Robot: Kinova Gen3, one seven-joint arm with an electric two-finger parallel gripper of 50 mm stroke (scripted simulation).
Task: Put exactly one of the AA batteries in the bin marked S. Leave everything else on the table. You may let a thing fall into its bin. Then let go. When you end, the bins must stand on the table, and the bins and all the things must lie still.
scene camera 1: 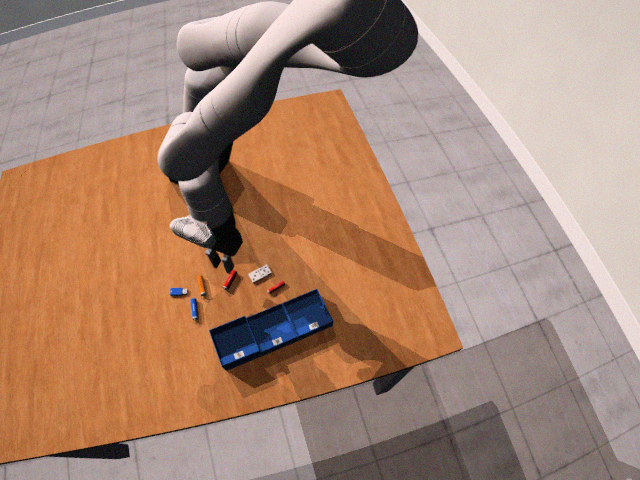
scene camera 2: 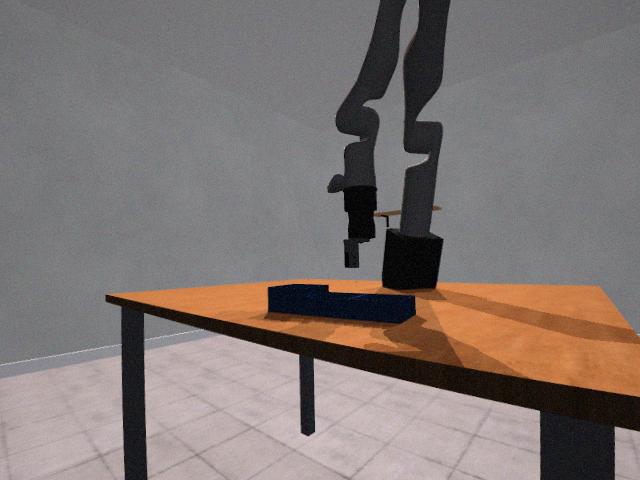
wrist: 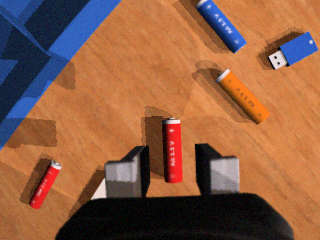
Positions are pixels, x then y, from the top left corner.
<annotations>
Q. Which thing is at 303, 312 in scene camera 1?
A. A blue bin.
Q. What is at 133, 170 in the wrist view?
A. My gripper.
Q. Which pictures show my gripper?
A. Scene camera 1, scene camera 2 and the wrist view: all of them.
</annotations>
